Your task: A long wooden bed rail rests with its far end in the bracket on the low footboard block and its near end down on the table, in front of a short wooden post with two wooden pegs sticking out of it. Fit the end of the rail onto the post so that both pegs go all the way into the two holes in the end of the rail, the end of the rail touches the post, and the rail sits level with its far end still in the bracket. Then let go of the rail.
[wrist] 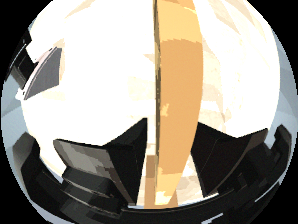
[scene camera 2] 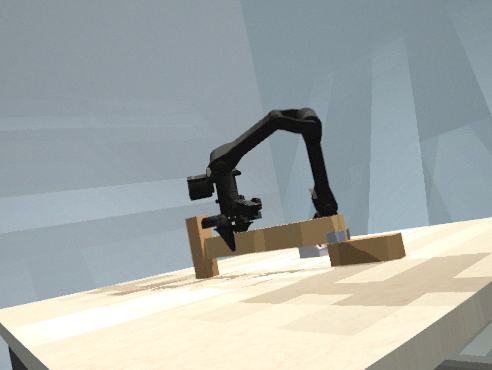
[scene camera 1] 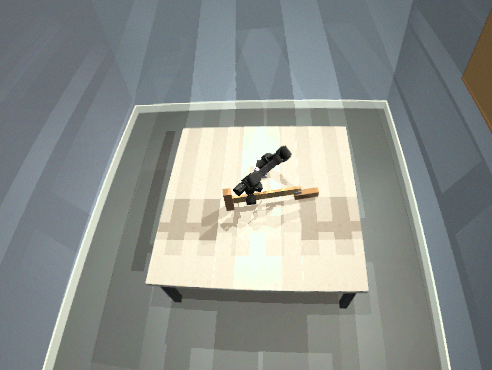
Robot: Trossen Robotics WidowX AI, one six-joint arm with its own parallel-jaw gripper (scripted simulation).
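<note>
The gripper and a wooden rail appear in the pictures, and the wrist view also shows the gripper.
</note>
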